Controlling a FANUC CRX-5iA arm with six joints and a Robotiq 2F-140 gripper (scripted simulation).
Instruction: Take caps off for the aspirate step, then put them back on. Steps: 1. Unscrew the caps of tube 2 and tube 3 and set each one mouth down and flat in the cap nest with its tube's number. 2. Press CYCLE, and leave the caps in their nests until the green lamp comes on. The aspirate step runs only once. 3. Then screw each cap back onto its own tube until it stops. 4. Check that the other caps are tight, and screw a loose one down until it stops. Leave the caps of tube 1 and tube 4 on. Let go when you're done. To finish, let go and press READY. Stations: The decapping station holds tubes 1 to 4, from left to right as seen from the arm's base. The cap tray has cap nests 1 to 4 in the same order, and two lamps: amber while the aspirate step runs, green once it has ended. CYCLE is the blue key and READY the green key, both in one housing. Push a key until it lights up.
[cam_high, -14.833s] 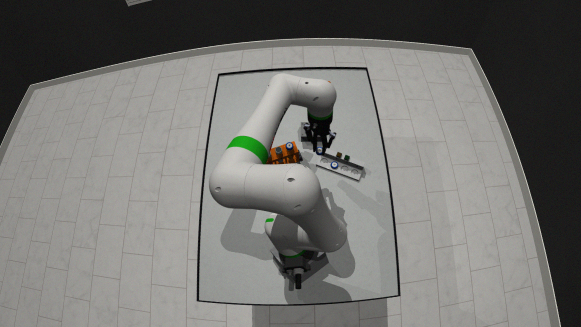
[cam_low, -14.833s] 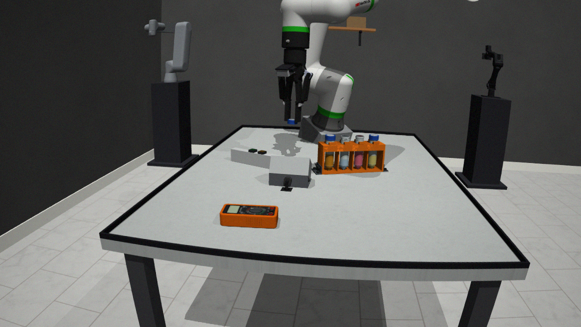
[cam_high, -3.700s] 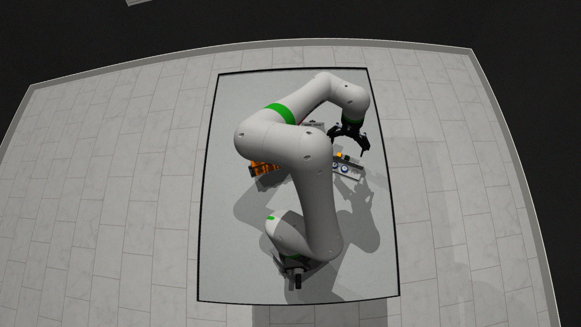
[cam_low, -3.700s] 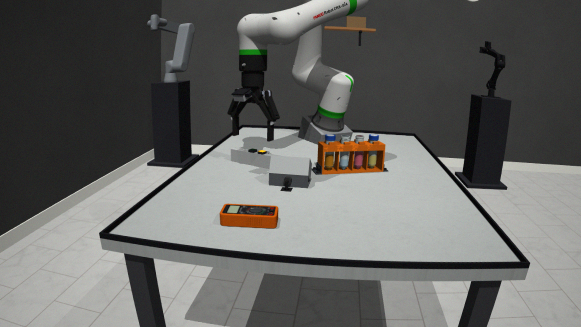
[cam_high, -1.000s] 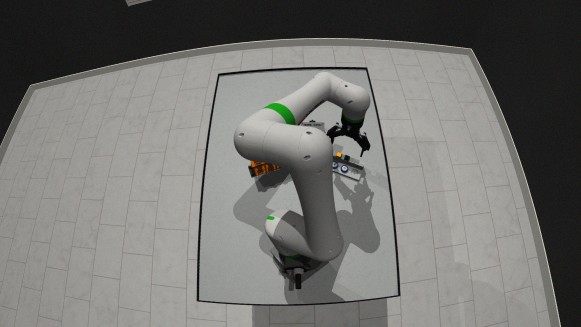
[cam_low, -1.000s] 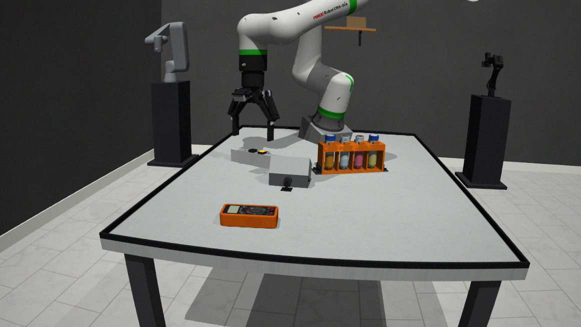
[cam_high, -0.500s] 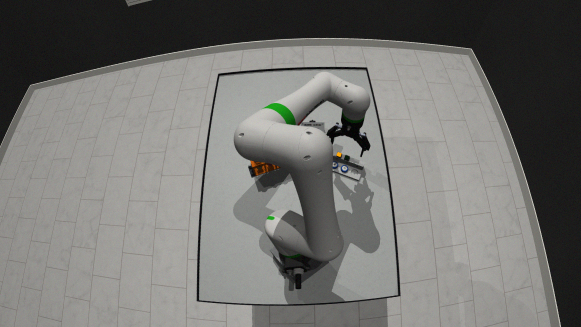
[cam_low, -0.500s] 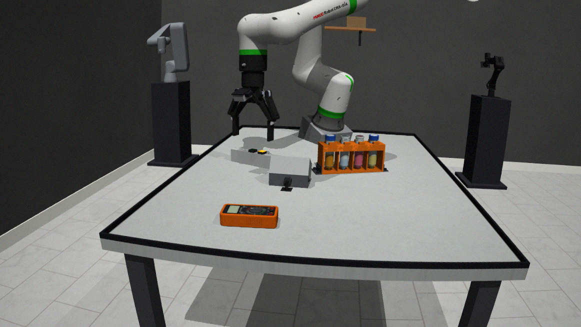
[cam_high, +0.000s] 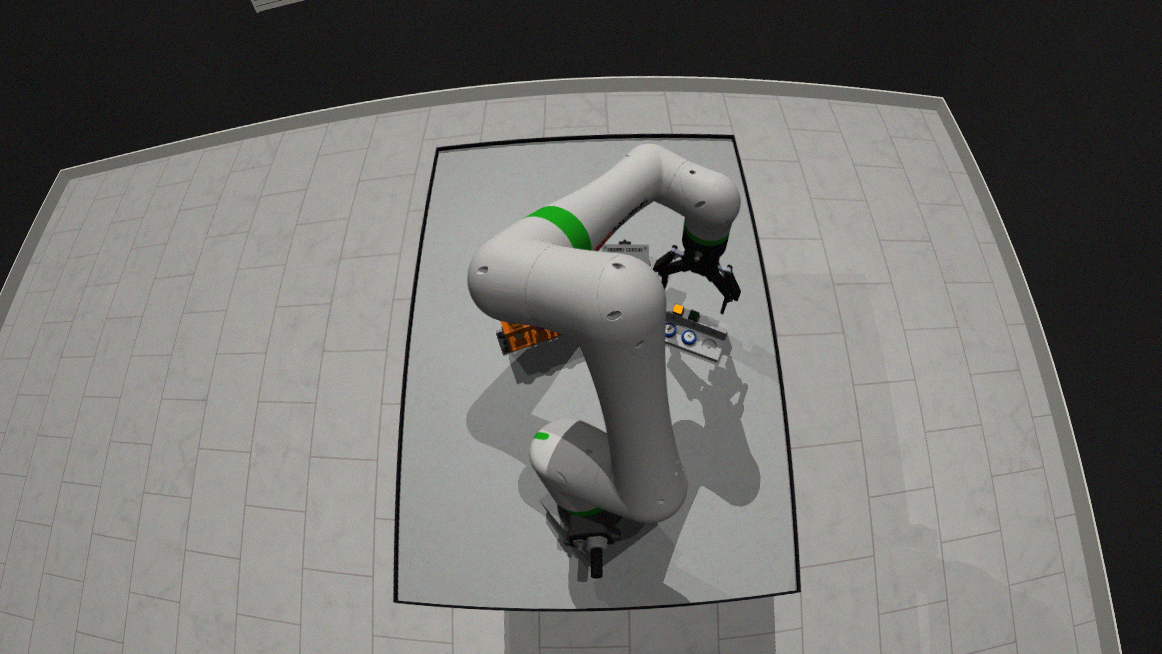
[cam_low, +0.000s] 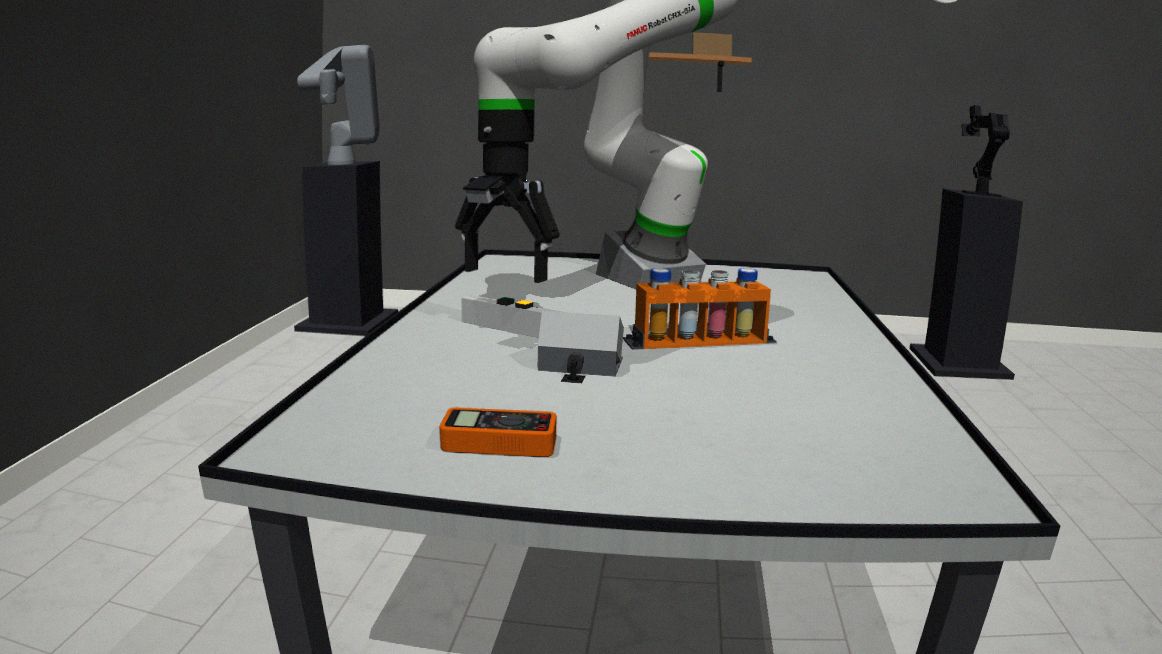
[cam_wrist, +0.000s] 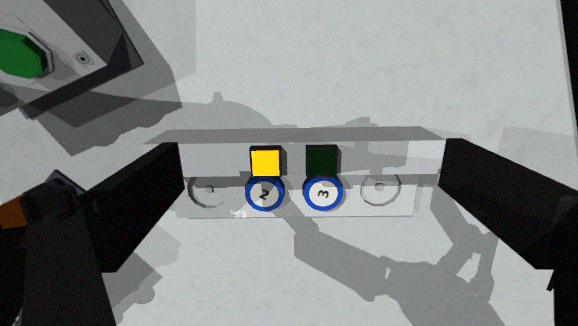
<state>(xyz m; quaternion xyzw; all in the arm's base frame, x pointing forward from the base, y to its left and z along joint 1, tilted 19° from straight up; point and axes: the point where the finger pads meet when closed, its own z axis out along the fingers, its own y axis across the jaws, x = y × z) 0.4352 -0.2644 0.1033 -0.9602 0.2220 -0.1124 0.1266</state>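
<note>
My gripper is now 9 cm above the cap 2, 6 cm to the right of it and 4 cm past it. Round my hand: cap 3: 9 cm below, 6 cm behind, 1 cm to the left; then green key: 13 cm to the left, 12 cm ahead, 4 cm below; then grey key housing: 15 cm to the left, 14 cm ahead, 5 cm below.
</note>
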